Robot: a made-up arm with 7 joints. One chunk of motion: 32 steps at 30 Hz.
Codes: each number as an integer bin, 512 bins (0 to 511) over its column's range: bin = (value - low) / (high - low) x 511, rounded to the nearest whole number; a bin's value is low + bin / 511 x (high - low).
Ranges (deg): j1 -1.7..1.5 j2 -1.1..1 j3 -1..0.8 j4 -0.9..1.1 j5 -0.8..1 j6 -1.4..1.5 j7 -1.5..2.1
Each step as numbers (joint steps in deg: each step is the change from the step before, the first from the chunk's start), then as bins.
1 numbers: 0.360 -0.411 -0.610 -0.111 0.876 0.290 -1.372
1 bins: 329 168 111 202 476 298 18
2 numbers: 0.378 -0.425 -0.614 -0.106 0.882 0.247 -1.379
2 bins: 332 164 110 203 478 290 17
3 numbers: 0.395 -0.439 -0.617 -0.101 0.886 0.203 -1.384
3 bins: 335 161 109 204 479 282 16
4 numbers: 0.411 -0.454 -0.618 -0.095 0.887 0.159 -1.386
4 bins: 337 157 108 206 479 275 16
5 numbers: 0.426 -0.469 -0.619 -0.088 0.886 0.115 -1.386
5 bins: 339 154 108 207 479 267 16
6 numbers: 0.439 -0.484 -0.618 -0.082 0.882 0.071 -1.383
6 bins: 342 150 108 209 478 259 17
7 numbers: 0.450 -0.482 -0.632 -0.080 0.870 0.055 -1.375
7 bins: 343 150 104 210 474 256 18
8 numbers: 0.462 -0.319 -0.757 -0.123 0.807 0.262 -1.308
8 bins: 345 190 69 199 456 293 27
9 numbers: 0.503 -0.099 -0.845 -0.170 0.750 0.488 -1.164
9 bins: 352 244 44 187 440 333 48
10 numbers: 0.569 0.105 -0.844 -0.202 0.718 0.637 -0.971
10 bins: 362 293 44 178 431 359 75
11 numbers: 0.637 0.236 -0.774 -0.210 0.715 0.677 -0.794
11 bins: 373 325 64 176 430 366 100
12 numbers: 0.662 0.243 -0.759 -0.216 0.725 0.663 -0.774
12 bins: 377 327 68 175 433 364 103
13 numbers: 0.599 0.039 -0.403 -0.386 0.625 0.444 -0.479
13 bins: 367 277 169 131 405 325 145
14 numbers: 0.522 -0.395 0.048 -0.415 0.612 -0.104 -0.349
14 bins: 355 172 298 124 401 228 163
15 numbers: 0.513 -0.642 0.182 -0.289 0.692 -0.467 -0.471
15 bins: 353 111 336 156 424 164 146
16 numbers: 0.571 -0.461 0.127 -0.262 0.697 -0.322 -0.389
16 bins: 363 155 320 163 425 190 158
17 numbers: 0.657 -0.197 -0.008 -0.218 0.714 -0.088 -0.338
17 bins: 376 220 282 174 430 231 165
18 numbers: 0.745 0.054 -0.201 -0.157 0.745 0.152 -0.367
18 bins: 390 281 227 190 439 273 161
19 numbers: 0.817 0.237 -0.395 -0.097 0.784 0.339 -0.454
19 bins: 402 325 172 205 450 306 148
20 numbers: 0.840 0.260 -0.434 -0.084 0.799 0.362 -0.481
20 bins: 406 331 161 208 454 310 145
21 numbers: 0.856 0.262 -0.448 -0.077 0.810 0.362 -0.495
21 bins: 408 331 157 210 457 310 143
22 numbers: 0.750 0.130 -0.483 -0.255 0.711 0.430 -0.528
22 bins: 391 299 147 165 429 322 138
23 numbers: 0.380 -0.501 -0.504 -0.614 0.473 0.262 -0.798
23 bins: 332 146 141 73 361 293 100
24 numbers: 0.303 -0.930 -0.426 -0.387 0.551 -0.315 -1.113
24 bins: 320 41 163 131 384 191 55
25 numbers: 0.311 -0.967 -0.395 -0.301 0.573 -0.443 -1.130
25 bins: 321 32 172 153 390 169 53
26 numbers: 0.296 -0.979 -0.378 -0.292 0.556 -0.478 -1.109
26 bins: 319 29 177 155 385 162 56
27 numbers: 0.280 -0.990 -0.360 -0.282 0.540 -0.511 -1.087
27 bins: 316 27 182 158 380 157 59
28 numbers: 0.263 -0.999 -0.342 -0.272 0.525 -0.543 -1.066
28 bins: 313 25 187 160 376 151 62
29 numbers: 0.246 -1.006 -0.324 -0.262 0.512 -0.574 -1.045
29 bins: 311 23 192 163 372 146 65
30 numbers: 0.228 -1.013 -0.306 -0.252 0.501 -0.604 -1.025
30 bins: 308 21 197 166 369 140 67
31 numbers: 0.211 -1.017 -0.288 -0.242 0.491 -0.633 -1.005
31 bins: 305 20 202 168 367 135 70
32 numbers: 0.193 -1.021 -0.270 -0.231 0.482 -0.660 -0.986
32 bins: 302 19 207 171 364 130 73
